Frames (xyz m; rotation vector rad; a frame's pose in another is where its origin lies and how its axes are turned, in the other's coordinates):
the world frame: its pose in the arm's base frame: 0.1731 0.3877 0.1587 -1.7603 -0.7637 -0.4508
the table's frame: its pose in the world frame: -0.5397 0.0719 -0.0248 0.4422 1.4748 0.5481
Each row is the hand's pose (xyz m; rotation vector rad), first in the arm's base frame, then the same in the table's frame.
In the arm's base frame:
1: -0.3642 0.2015 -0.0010 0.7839 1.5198 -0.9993
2: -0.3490 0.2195 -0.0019 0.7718 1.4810 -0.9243
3: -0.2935 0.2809 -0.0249 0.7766 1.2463 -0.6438
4: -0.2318 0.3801 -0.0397 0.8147 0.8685 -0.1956
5: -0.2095 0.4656 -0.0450 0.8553 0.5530 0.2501
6: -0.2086 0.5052 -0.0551 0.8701 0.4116 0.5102
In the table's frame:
1: -0.1277 -0.2756 -0.0180 0.6843 1.4275 0.5004
2: -0.1358 -0.2609 -0.0015 0.6943 1.3656 0.5661
3: -0.1588 -0.1929 0.0458 0.8149 1.0835 0.8107
4: -0.2126 -0.1138 0.1144 1.0070 0.6274 1.1952
5: -0.2750 -0.0656 0.1548 1.1339 0.2085 1.5773
6: -0.3073 -0.0416 0.1619 1.1600 -0.0082 1.8041

